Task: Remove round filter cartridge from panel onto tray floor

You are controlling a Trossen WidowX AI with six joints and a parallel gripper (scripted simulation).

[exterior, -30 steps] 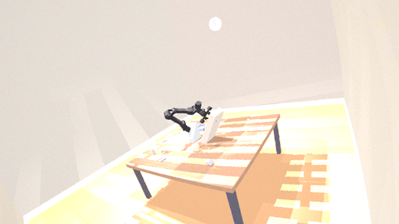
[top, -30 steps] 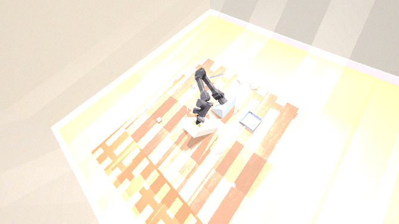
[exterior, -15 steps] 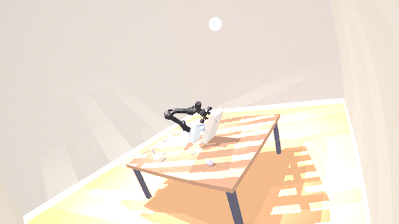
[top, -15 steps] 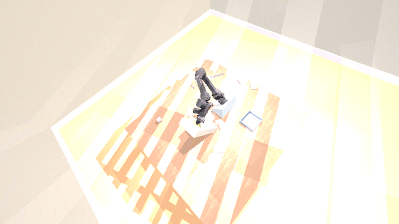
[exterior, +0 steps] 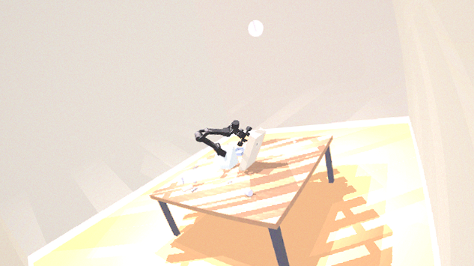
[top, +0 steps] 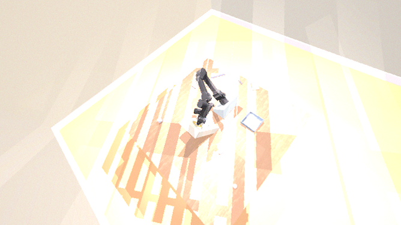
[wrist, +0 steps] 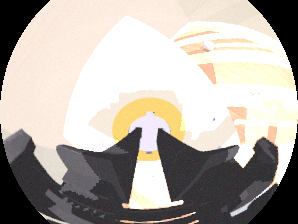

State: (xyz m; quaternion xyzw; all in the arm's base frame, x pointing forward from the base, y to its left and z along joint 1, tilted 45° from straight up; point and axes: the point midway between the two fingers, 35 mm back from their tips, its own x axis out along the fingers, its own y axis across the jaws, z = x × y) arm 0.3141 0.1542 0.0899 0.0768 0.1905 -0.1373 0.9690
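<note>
The filter cartridge lies 10 mm ahead of my gripper tip and 10 mm below it. Also, from my gripper tip: tray 450 mm behind, 220 mm to the left, 220 mm below; service panel 40 mm behind, 10 mm to the right, 80 mm below.
</note>
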